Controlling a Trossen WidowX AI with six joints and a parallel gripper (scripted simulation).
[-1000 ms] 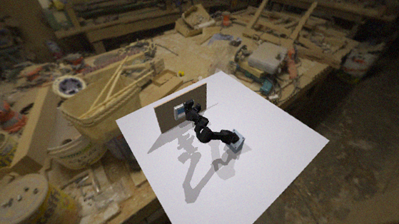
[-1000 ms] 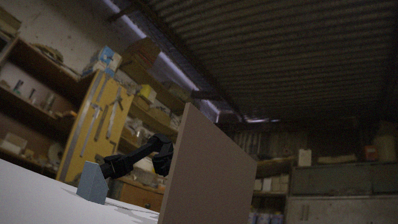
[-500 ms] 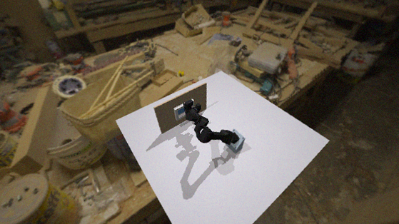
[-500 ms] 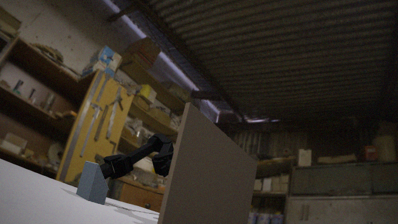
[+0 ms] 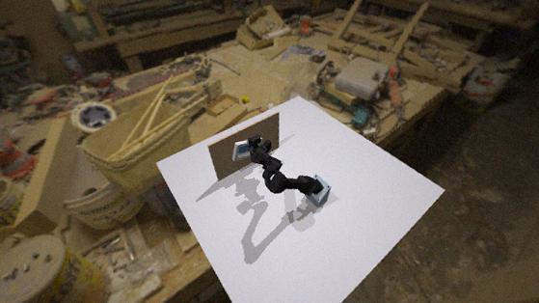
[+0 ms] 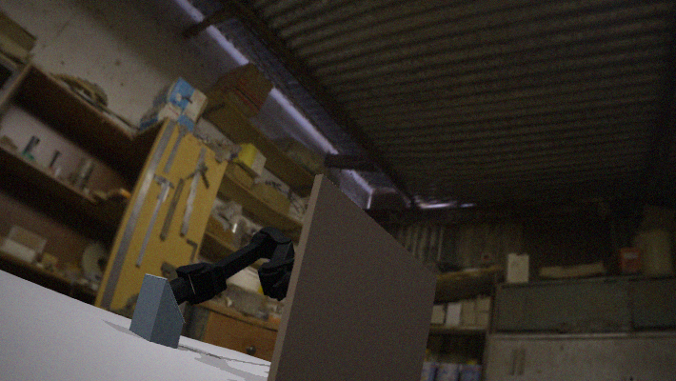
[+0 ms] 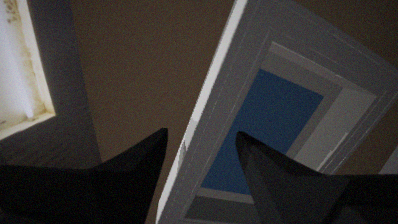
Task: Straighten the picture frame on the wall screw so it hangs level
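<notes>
My gripper tip is 50 mm above the picture frame and 10 mm to the right of it. Also, from my gripper tip: board 60 mm below, 20 mm ahead, 10 mm to the right.
</notes>
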